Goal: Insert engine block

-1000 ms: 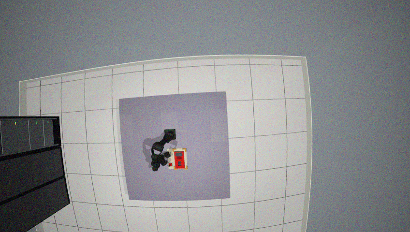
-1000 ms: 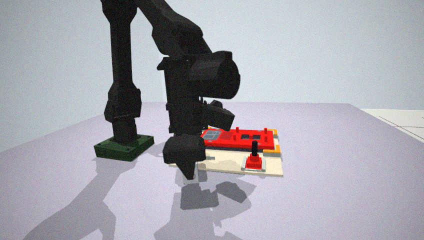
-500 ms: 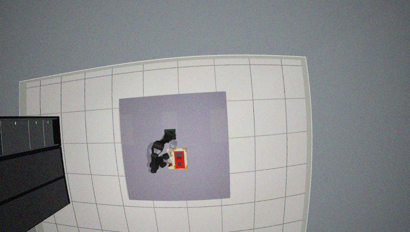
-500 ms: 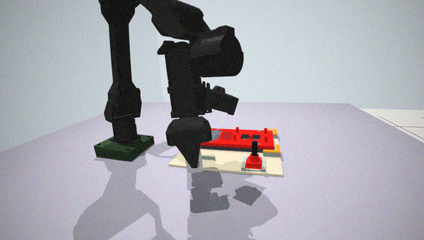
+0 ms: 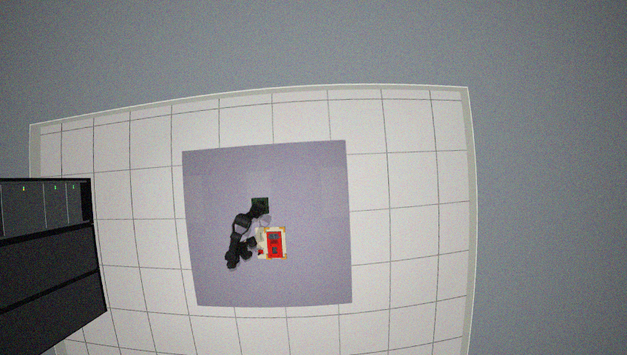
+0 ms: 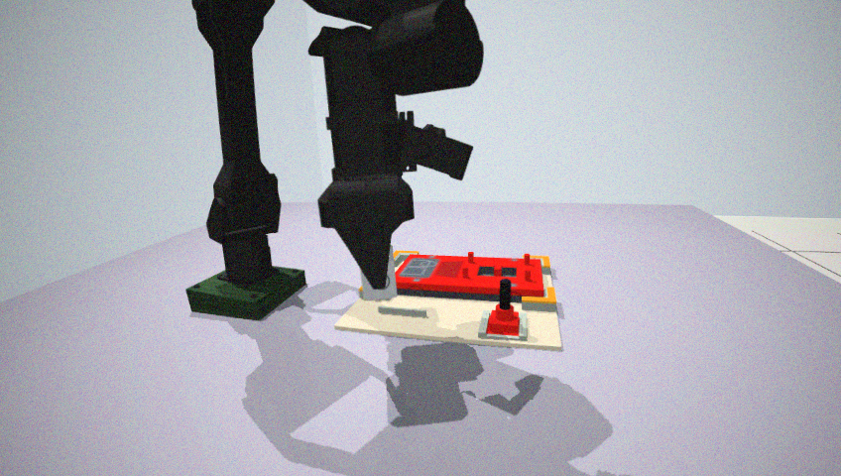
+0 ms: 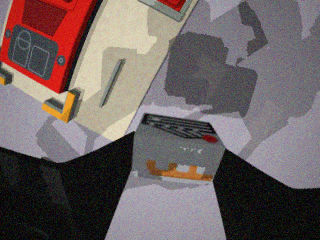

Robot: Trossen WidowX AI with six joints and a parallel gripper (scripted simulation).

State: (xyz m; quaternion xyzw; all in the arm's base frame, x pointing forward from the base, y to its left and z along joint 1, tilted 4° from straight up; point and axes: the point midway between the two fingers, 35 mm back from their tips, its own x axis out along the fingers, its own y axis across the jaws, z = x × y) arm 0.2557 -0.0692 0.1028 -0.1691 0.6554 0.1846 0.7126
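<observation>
Now: gripper tip 100 mm short of the black upright peg, 80 mm to the right of it and 50 mm above it. From my gripper tip the other things lie so: engine block right at my gripper tip.
</observation>
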